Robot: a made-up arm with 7 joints.
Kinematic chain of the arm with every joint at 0, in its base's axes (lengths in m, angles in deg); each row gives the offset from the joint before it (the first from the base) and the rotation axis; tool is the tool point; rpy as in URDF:
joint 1: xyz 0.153 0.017 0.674 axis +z
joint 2: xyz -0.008 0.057 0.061 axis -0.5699 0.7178 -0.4
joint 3: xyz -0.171 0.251 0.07 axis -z
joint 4: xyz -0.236 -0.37 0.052 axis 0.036 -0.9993 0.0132
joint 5: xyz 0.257 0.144 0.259 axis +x
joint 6: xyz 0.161 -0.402 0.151 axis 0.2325 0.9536 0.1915
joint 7: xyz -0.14 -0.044 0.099 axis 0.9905 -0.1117 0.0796
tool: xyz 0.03 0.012 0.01 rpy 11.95 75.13 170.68
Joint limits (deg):
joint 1: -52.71..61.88
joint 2: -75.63..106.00
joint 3: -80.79..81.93
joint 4: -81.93..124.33
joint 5: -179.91..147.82
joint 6: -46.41..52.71
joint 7: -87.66..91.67
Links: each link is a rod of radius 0.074 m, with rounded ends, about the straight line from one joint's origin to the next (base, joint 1, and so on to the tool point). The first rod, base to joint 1, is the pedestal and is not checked.
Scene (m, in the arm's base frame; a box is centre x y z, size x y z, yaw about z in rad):
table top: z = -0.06
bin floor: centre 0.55 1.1 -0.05 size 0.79 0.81 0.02 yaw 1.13
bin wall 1: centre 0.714 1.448 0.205 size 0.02 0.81 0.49 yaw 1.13
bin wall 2: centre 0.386 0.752 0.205 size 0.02 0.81 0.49 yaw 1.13
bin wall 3: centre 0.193 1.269 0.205 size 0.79 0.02 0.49 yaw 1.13
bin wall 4: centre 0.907 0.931 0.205 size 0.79 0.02 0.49 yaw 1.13
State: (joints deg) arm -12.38 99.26 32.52 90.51 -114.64 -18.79 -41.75
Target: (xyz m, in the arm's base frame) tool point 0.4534 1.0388 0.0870
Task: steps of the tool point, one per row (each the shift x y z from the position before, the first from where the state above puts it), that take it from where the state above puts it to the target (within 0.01 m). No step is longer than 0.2 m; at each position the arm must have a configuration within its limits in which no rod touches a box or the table.
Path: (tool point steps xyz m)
1: -0.0482 -0.0392 -0.1632
2: -0.0595 -0.0658 -0.1530

